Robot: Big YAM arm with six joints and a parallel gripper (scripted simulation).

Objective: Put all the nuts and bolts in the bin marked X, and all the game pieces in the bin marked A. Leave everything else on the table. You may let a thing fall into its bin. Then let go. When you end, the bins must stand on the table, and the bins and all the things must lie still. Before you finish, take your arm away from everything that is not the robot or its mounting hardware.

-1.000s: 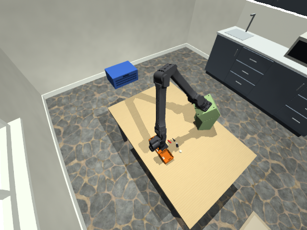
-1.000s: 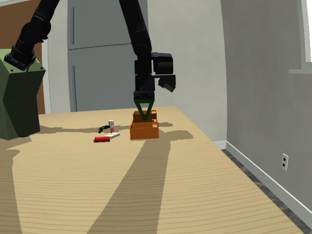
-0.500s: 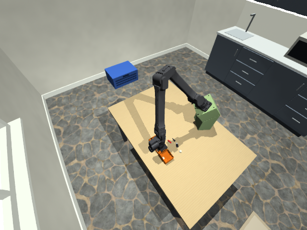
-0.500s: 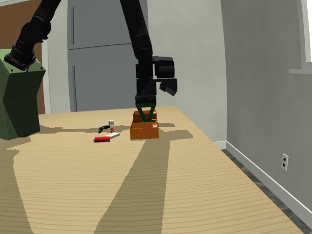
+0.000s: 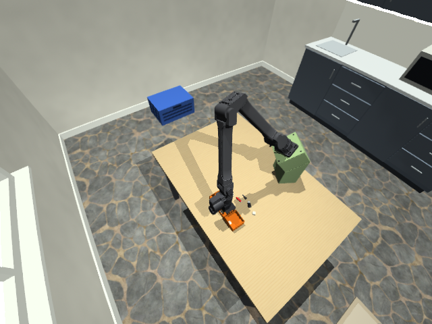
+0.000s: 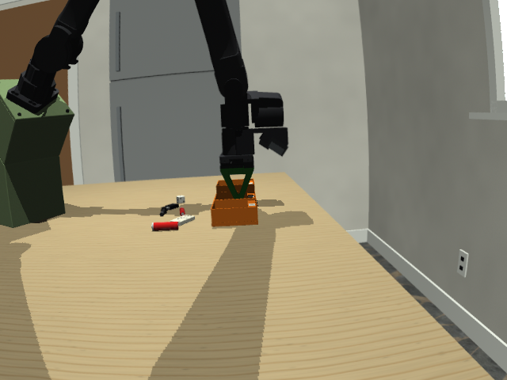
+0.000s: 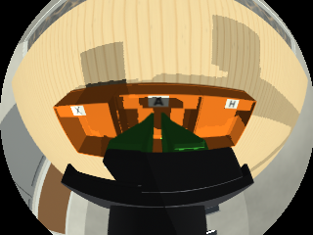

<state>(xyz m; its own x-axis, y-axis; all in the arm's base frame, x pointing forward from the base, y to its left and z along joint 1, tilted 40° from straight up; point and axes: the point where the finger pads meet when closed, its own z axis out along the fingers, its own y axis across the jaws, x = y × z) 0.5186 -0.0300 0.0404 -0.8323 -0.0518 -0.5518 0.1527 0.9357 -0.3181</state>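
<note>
Now: hand 10 mm past the orange three-compartment bin tray. Also, from my hand: white domino 120 mm behind, 60 mm to the right, 20 mm below; black USB stick 150 mm behind, 70 mm to the left, 20 mm below; dark bolt 160 mm behind, 20 mm to the left, 20 mm below.
</note>
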